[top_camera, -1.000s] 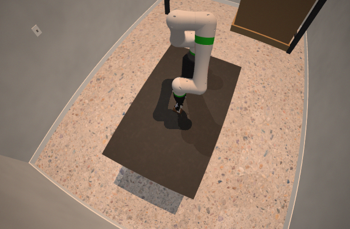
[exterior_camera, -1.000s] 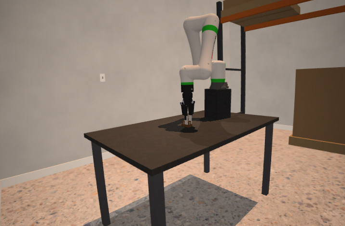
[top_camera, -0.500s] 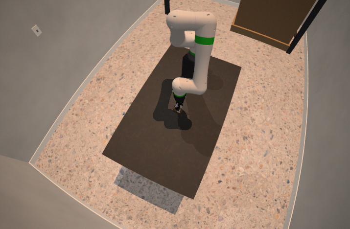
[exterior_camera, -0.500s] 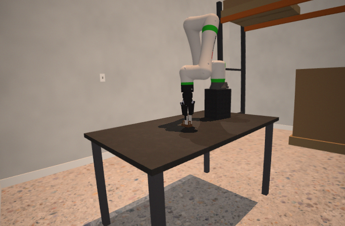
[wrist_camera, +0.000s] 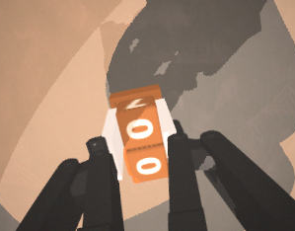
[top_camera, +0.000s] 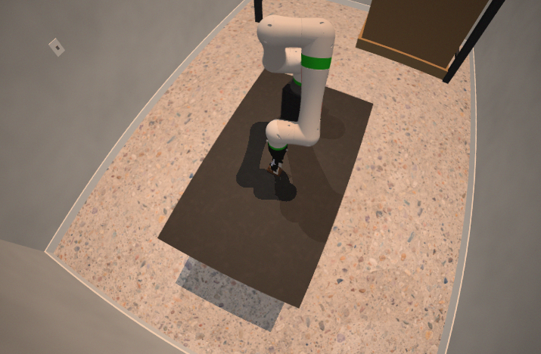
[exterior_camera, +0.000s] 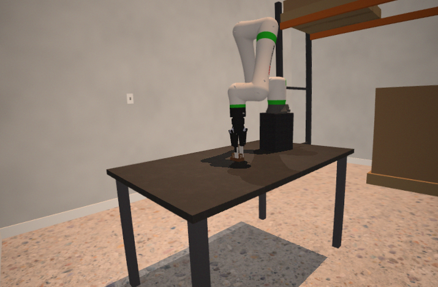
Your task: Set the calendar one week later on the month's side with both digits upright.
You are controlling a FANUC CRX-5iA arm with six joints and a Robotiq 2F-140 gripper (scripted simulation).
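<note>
Now: the brown tray 40 mm below my hand and 20 mm to the right of it.
</note>
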